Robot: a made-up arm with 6 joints. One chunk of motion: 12 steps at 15 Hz.
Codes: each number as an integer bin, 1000 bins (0 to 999) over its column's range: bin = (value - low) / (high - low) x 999, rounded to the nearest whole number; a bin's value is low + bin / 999 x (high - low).
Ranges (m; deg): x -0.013..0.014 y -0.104..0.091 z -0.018..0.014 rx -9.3..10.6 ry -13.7..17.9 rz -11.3..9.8
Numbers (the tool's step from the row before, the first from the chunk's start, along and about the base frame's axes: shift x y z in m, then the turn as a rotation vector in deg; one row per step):
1: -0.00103 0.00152 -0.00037 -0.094 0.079 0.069
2: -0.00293 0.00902 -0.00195 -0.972 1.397 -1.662
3: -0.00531 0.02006 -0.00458 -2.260 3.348 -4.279
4: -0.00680 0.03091 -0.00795 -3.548 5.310 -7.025
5: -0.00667 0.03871 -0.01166 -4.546 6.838 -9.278
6: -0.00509 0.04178 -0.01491 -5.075 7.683 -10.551
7: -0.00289 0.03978 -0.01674 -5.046 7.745 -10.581
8: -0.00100 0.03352 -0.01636 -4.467 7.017 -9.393
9: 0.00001 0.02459 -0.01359 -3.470 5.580 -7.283
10: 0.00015 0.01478 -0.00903 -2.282 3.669 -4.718
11: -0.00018 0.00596 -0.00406 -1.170 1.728 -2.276
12: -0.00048 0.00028 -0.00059 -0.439 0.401 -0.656
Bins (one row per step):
1: 443 541 550 462 436 538
2: 373 579 501 418 477 456
3: 285 636 419 353 539 332
4: 229 691 314 289 601 202
5: 234 731 198 239 649 96
6: 293 747 96 212 676 35
7: 374 737 39 214 678 34
8: 444 705 51 243 655 90
9: 481 659 138 293 610 190
10: 487 609 280 352 549 312
11: 474 563 435 408 488 427
12: 463 534 544 445 446 504

